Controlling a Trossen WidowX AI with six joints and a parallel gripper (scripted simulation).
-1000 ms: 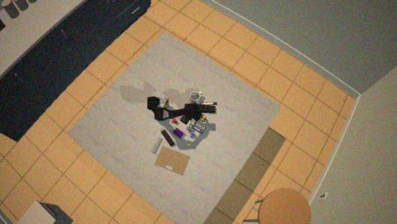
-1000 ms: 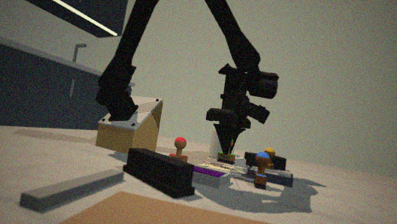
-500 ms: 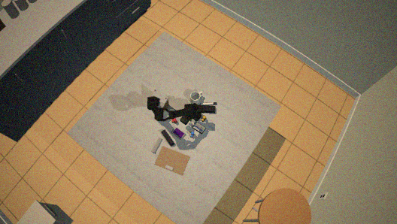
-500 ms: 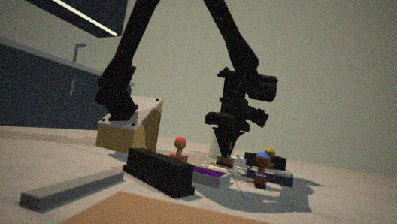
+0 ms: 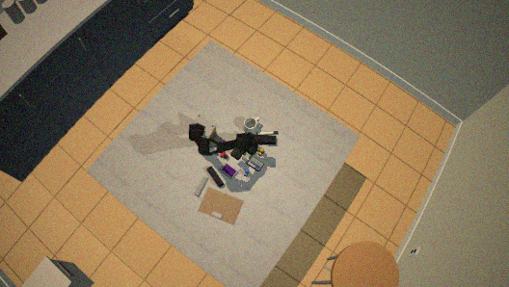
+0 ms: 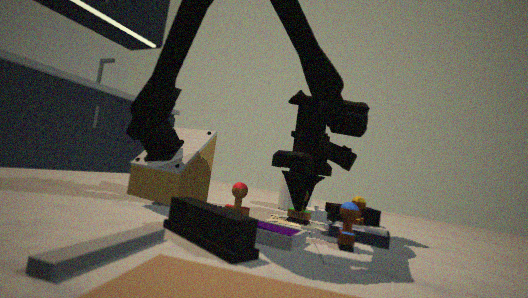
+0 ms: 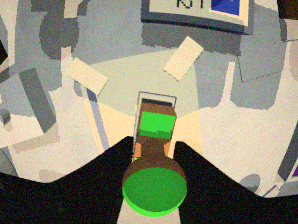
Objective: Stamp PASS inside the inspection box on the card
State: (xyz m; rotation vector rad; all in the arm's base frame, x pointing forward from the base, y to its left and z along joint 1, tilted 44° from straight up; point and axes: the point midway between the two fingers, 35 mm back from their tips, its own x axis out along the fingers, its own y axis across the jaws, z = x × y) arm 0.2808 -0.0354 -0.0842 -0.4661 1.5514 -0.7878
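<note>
Now: gripper tip right at the green-knobbed stamp. Also, from my gripper tip: red stamp 90 mm behind, 80 mm to the right; then cream card 30 mm below; then yellow stamp 100 mm ahead, 50 mm to the left.
</note>
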